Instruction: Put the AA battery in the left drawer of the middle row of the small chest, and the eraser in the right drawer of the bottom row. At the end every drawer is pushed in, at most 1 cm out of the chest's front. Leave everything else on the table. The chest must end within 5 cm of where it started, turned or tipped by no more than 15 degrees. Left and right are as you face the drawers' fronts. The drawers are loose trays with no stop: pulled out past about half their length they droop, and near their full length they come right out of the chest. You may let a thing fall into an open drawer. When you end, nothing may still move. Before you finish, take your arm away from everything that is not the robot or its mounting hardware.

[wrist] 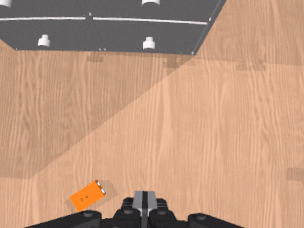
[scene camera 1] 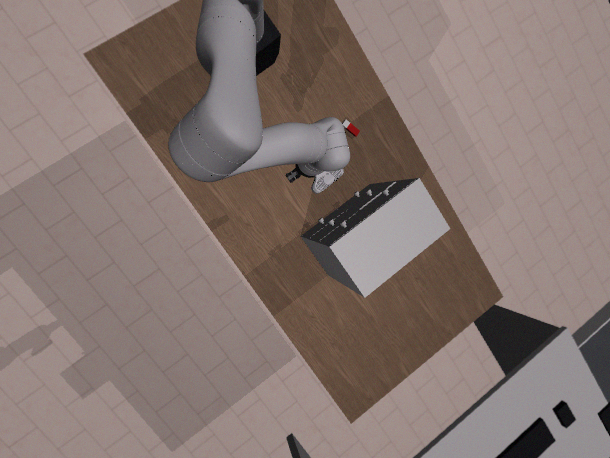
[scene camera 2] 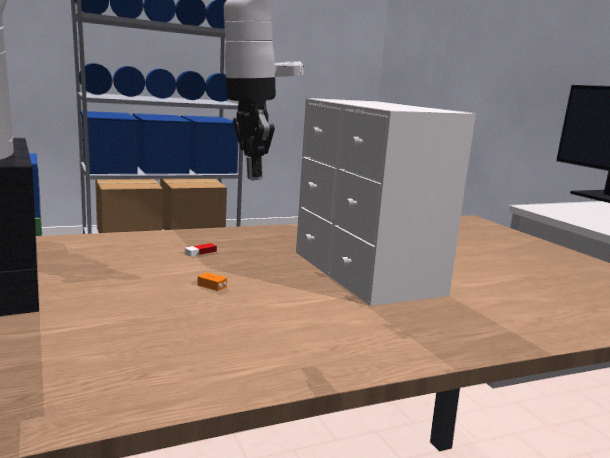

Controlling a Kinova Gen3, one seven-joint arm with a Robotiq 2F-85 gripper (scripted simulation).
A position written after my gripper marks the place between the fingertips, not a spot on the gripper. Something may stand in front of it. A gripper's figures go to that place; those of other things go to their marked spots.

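Labels:
My gripper [scene camera 2: 255,179] is at 93 cm from the lens. And there is a white chest [scene camera 2: 426,156], which I find at 99 cm from the lens.

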